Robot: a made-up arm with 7 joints. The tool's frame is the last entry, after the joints. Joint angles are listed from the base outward.
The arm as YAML. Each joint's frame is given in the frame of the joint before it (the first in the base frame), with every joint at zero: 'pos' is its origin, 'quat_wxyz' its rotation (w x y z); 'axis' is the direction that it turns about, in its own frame. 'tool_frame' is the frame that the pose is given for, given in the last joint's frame.
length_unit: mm
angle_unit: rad
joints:
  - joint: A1
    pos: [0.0, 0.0, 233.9]
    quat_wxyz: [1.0, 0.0, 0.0, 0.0]
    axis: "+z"
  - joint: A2
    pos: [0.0, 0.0, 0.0]
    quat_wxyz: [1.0, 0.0, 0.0, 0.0]
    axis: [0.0, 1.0, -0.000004]
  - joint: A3
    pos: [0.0, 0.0, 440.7]
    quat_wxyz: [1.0, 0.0, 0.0, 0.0]
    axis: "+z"
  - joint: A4
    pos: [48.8, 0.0, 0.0]
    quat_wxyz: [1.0, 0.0, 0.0, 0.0]
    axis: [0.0, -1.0, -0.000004]
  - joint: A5
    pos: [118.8, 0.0, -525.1]
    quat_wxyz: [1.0, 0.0, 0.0, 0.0]
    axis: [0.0, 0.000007, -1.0]
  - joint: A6
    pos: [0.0, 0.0, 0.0]
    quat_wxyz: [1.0, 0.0, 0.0, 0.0]
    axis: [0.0, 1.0, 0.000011]
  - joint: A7
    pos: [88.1, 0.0, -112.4]
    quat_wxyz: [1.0, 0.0, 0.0, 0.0]
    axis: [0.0, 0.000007, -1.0]
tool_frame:
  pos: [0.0, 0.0, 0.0]
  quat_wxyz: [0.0, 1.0, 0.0, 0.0]
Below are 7 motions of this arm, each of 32 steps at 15 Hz.
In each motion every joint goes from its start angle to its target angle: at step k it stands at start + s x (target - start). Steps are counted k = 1, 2, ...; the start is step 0. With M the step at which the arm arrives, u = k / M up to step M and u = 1 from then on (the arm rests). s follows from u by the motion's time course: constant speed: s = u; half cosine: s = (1 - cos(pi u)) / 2; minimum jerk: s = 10 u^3 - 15 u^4 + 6 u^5.
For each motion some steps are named. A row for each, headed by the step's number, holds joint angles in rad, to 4 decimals.
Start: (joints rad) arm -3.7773 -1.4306 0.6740 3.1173 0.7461 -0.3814 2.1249
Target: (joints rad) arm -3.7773 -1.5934 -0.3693 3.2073 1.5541 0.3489 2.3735
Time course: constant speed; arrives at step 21
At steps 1, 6, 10, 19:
1: -3.7773 -1.4384 0.6243 3.1216 0.7846 -0.3466 2.1367
6: -3.7773 -1.4771 0.3759 3.1430 0.9770 -0.1727 2.1959
10: -3.7773 -1.5081 0.1772 3.1602 1.1309 -0.0336 2.2433
19: -3.7773 -1.5779 -0.2699 3.1987 1.4771 0.2793 2.3498

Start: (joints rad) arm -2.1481 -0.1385 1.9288 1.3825 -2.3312 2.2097 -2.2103
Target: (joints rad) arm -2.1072 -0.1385 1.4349 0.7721 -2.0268 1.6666 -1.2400
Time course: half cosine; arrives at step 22
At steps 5, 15, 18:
5: -2.1431 -0.1385 1.8685 1.3080 -2.2940 2.1434 -2.0918
15: -2.1166 -0.1385 1.5483 0.9123 -2.0967 1.7913 -1.4629
18: -2.1104 -0.1385 1.4741 0.8205 -2.0510 1.7097 -1.3170

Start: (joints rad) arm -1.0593 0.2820 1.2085 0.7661 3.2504 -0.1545 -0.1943
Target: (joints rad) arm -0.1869 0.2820 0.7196 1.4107 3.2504 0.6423 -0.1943
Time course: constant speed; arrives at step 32
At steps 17, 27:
17: -0.5958 0.2820 0.9488 1.1085 3.2504 0.2688 -0.1943
27: -0.3232 0.2820 0.7960 1.3100 3.2504 0.5178 -0.1943

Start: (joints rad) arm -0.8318 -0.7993 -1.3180 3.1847 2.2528 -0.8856 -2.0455
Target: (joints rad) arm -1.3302 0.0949 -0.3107 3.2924 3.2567 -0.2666 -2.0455
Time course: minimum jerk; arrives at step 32
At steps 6, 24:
6: -0.8561 -0.7557 -1.2689 3.1900 2.3018 -0.8554 -2.0455
24: -1.2786 0.0023 -0.4150 3.2813 3.1528 -0.3307 -2.0455

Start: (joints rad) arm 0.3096 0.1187 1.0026 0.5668 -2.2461 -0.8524 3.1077
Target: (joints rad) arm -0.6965 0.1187 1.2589 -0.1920 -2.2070 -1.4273 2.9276
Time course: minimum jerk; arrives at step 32
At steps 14, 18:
14: -0.0768 0.1187 1.1010 0.2754 -2.2311 -1.0732 3.0385
18: -0.3101 0.1187 1.1605 0.0994 -2.2220 -1.2065 2.9968

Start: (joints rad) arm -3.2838 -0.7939 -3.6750 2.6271 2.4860 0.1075 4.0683
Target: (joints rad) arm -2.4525 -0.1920 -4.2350 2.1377 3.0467 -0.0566 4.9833
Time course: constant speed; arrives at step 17
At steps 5, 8, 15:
5: -3.0393 -0.6169 -3.8397 2.4832 2.6509 0.0592 4.3374
8: -2.8926 -0.5107 -3.9385 2.3968 2.7499 0.0303 4.4989
15: -2.5503 -0.2628 -4.1691 2.1953 2.9807 -0.0373 4.8757

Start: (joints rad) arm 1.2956 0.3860 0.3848 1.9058 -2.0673 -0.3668 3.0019
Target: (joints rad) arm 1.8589 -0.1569 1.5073 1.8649 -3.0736 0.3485 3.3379
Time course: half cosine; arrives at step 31
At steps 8, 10, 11, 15, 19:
8: 1.3832 0.3016 0.5594 1.8994 -2.2238 -0.2556 3.0542
10: 1.4283 0.2581 0.6492 1.8962 -2.3043 -0.1983 3.0810
11: 1.4532 0.2341 0.6989 1.8944 -2.3489 -0.1667 3.0959
15: 1.5630 0.1283 0.9176 1.8864 -2.5450 -0.0273 3.1614
19: 1.6751 0.0203 1.1410 1.8782 -2.7452 0.1151 3.2282

